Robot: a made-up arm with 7 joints. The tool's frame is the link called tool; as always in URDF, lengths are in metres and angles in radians.
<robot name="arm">
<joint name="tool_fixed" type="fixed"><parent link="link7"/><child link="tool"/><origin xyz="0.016 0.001 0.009" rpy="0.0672 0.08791 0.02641"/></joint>
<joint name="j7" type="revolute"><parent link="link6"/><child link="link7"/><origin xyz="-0.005 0.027 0.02" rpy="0 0 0"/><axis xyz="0 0 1"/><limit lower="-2.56" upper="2.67"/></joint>
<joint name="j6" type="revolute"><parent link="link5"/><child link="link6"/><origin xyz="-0.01 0.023 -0.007" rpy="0 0 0"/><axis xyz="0 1 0"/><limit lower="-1.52" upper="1.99"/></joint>
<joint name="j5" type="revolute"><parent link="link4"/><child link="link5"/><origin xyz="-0.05 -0.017 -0.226" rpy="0 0 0"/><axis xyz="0 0 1"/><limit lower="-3.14" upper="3.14"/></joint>
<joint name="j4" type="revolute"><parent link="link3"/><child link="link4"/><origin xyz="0.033 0.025 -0.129" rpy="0 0 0"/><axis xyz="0 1 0"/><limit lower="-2.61" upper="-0.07"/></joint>
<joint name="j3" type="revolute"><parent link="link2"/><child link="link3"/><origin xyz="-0.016 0.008 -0.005" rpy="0 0 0"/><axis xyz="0 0 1"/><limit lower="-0.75" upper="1.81"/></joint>
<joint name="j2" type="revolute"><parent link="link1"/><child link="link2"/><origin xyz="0.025 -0.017 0.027" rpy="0 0 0"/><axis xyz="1 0 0"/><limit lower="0.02" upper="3.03"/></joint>
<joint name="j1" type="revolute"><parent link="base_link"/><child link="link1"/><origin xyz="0.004 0.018 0.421" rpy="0 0 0"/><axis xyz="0 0.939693 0.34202"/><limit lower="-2.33" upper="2.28"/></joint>
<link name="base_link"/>
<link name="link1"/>
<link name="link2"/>
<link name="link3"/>
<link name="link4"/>
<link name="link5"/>
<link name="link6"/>
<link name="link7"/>
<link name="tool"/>
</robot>
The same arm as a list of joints. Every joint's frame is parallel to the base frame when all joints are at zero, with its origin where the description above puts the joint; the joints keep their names.
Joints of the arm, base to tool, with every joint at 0 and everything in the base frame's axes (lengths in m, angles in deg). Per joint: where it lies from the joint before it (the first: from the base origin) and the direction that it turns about. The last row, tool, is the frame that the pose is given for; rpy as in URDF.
j1: origin 0.004 0.018 0.421 axis 0 0.9397 0.342
j2: origin 0.025 -0.017 0.027 axis 1 0 0
j3: origin -0.016 0.008 -0.005 axis 0 0 1
j4: origin 0.033 0.025 -0.129 axis 0 1 0
j5: origin -0.05 -0.017 -0.226 axis 0 0 1
j6: origin -0.01 0.023 -0.007 axis 0 1 0
j7: origin -0.005 0.027 0.02 axis 0 0 1
tool: origin 0.016 0.001 0.009 rpy 3.85 5.04 1.51
Joint limits (deg, base to tool): -133.5..130.63 1.15..173.61 -42.97..103.71 -149.54..-4.01 -179.91..179.91 -87.09..114.02 -146.68..152.98

